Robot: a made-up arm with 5 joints.
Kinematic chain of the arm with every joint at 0, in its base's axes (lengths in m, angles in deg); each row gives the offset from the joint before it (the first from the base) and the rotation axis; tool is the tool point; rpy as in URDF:
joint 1: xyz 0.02 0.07 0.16 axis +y
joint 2: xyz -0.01 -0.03 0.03 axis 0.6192 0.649 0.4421
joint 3: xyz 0.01 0.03 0 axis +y
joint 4: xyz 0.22 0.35 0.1 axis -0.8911 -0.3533 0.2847
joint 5: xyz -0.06 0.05 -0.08 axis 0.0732 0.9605 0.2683
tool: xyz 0.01 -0.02 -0.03 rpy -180 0 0
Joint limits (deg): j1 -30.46..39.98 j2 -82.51..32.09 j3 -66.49..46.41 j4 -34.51..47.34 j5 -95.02..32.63
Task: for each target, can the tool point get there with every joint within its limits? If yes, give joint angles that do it. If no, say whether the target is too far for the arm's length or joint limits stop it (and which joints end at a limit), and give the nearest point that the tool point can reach.
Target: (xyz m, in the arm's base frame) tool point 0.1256 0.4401 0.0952
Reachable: yes | joints 4.66 10.10 33.85 15.81 -28.67
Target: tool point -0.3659 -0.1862 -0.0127
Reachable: no: joint limits stop it (at a limit: joint 1, joint 3, joint 4, joint 5) | nearest point 0.1173 0.2531 -0.1034 | short by 0.659 m
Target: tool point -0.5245 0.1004 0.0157
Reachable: no: joint limits stop it (at a limit: joint 1, joint 3, joint 4, joint 5) | nearest point 0.0175 0.3834 0.0467 | short by 0.612 m
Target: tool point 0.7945 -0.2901 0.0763
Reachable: no: too far | nearest point 0.4011 0.0560 0.1188 | short by 0.526 m
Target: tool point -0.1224 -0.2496 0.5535
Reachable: no: joint limits stop it (at a limit: joint 1, joint 2, joint 3, joint 4) | nearest point -0.0661 0.3076 0.4669 | short by 0.567 m
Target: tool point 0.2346 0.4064 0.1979
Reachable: yes | joints 8.53 -30.43 -41.95 11.66 11.06
